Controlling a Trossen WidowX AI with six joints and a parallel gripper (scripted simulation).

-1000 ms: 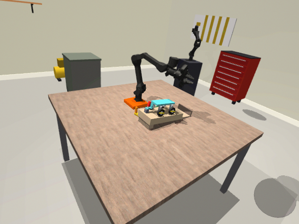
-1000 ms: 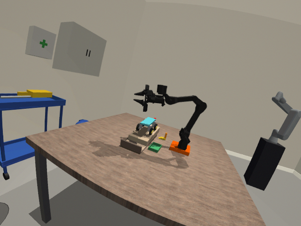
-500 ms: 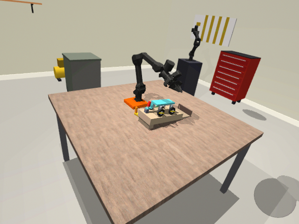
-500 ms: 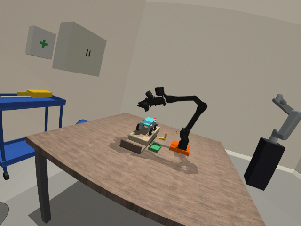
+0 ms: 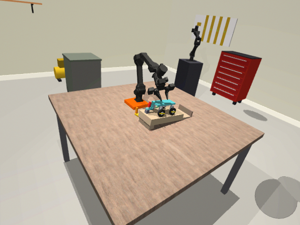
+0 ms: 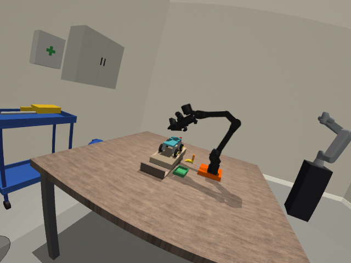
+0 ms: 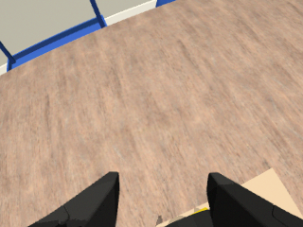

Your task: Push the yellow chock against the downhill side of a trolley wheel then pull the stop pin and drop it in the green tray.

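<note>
Now: the red-headed stop pin 80 mm behind my gripper tip, 70 mm to the right of it and 80 mm below it. From my gripper tip the other things lie so: yellow chock 180 mm behind, 90 mm to the right, 190 mm below; then tan ramp 80 mm behind, 50 mm to the left, 160 mm below; then trolley 80 mm behind, 50 mm to the left, 100 mm below.
</note>
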